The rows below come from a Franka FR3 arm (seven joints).
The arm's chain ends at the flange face. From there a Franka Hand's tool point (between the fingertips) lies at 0.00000 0.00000 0.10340 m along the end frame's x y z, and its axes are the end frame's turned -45 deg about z.
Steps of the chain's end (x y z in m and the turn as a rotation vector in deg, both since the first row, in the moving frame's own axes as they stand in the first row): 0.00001, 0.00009, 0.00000, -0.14, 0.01, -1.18; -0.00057, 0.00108, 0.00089, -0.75, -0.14, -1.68; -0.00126, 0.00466, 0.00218, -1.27, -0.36, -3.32; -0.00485, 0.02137, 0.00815, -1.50, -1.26, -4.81; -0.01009, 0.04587, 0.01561, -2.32, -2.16, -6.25
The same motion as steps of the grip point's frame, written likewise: -0.00022, 0.00026, 0.00000, -0.11, -0.09, -1.18; -0.00229, 0.00116, 0.00088, -0.43, -0.63, -1.68; -0.00623, 0.00362, 0.00215, -0.64, -1.15, -3.32; -0.02204, 0.01213, 0.00809, -0.17, -1.95, -4.81; -0.04526, 0.02582, 0.01545, -0.11, -3.17, -6.25
